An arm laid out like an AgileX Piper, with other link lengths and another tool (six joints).
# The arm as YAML. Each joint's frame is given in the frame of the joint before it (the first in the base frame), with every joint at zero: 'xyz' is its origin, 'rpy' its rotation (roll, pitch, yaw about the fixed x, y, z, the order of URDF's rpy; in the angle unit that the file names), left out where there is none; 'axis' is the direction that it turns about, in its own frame. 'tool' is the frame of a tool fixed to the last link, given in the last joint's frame.
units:
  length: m
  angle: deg
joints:
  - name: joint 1
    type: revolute
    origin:
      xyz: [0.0, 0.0, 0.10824]
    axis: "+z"
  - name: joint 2
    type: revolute
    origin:
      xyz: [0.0, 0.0, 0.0]
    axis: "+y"
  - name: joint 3
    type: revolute
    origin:
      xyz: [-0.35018, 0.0, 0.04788]
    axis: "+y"
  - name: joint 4
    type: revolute
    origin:
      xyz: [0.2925, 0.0, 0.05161]
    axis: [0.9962, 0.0, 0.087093]
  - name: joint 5
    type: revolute
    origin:
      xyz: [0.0, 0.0, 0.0]
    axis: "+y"
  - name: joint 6
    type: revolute
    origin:
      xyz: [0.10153, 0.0, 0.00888]
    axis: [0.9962, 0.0, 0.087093]
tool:
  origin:
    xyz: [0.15, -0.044, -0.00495]
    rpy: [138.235, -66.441, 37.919]
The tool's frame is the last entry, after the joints.
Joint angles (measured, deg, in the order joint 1, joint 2, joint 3, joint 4, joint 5, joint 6), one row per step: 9.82, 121.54, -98.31, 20.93, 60.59, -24.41; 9.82, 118.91, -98.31, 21.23, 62.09, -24.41; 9.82, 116.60, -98.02, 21.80, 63.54, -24.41; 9.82, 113.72, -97.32, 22.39, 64.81, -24.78; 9.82, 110.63, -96.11, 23.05, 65.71, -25.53; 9.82, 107.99, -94.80, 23.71, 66.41, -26.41; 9.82, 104.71, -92.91, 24.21, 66.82, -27.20; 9.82, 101.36, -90.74, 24.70, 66.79, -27.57; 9.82, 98.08, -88.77, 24.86, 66.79, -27.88; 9.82, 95.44, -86.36, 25.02, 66.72, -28.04; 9.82, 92.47, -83.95, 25.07, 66.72, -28.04; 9.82, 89.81, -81.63, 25.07, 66.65, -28.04; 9.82, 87.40, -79.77, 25.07, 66.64, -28.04; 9.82, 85.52, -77.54, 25.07, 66.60, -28.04; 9.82, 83.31, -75.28, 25.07, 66.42, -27.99; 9.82, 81.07, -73.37, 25.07, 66.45, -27.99; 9.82, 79.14, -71.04, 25.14, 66.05, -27.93; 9.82, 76.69, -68.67, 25.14, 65.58, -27.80
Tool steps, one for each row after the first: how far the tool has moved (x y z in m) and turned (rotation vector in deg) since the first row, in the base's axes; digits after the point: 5 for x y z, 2 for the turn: -0.00523, 0.00144, 0.02472, 0.65, -1.14, 0.43; -0.01290, 0.00347, 0.04443, 1.44, -1.68, 0.80; -0.02240, 0.00509, 0.06688, 2.21, -2.69, 1.47; -0.03349, 0.00642, 0.08796, 2.95, -3.89, 2.37; -0.04443, 0.00763, 0.10383, 3.59, -4.79, 3.33; -0.05797, 0.00756, 0.12121, 4.10, -6.02, 4.15; -0.07192, 0.00707, 0.13683, 4.66, -7.30, 4.42; -0.08548, 0.00535, 0.15183, 4.93, -8.70, 4.71; -0.09978, 0.00346, 0.15775, 5.09, -9.03, 4.81; -0.11529, 0.00097, 0.16529, 5.21, -9.58, 4.82; -0.12966, -0.00157, 0.17023, 5.26, -9.98, 4.81; -0.14209, -0.00373, 0.17563, 5.33, -10.54, 4.82; -0.15464, -0.00593, 0.17417, 5.29, -10.23, 4.79; -0.16755, -0.00830, 0.17460, 5.30, -10.32, 4.68; -0.18004, -0.01044, 0.17680, 5.34, -10.62, 4.70; -0.19172, -0.01250, 0.17426, 5.40, -10.56, 4.47; -0.20442, -0.01506, 0.17433, 5.46, -11.02, 4.17
